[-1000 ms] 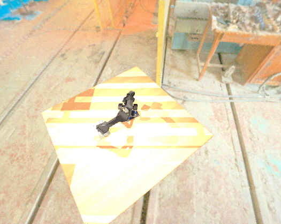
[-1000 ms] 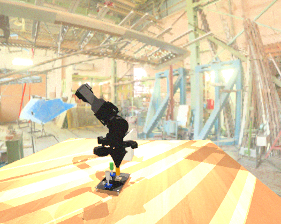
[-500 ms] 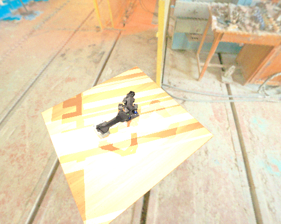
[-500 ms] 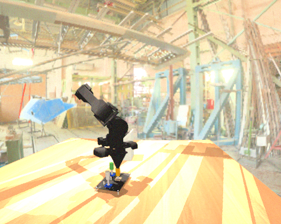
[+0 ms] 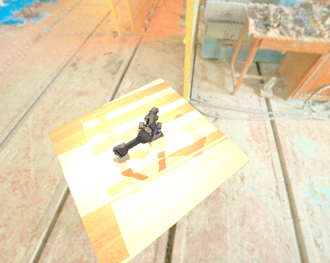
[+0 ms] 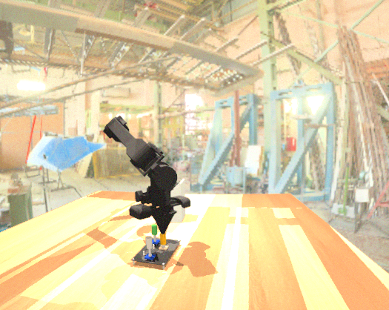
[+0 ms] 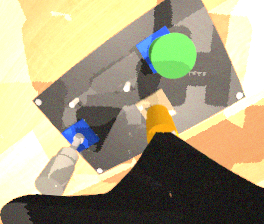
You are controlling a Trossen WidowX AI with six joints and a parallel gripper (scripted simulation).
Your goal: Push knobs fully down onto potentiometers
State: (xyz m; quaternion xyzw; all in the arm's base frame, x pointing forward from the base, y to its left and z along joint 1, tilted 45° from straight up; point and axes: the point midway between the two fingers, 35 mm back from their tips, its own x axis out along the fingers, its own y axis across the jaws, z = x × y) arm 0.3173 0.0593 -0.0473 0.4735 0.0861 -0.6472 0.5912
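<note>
My gripper tip is now 1 cm above the orange knob.
</note>
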